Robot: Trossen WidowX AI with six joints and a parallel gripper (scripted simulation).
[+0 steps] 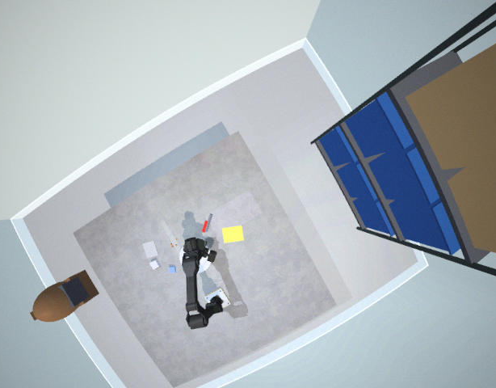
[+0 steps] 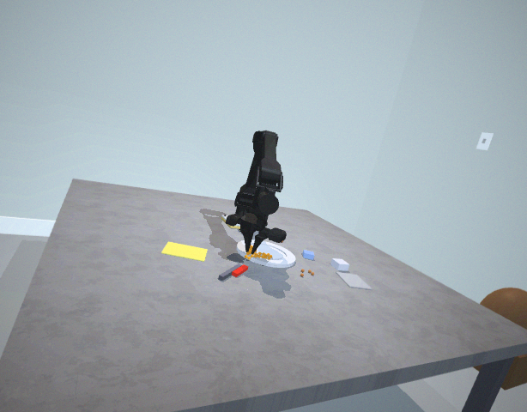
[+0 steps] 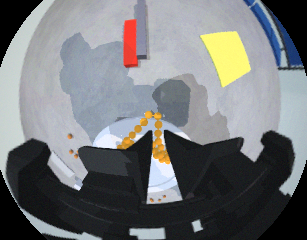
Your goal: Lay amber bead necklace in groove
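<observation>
The round white bead board is 80 mm to the left of my gripper tip, 20 mm behind it and 10 mm below it. Also, from my gripper tip: yellow sheet 190 mm to the right, 60 mm behind, 10 mm below; blue block 250 mm to the left, 20 mm ahead, 10 mm below; grey tool 110 mm to the right, 90 mm ahead, 10 mm below.
</observation>
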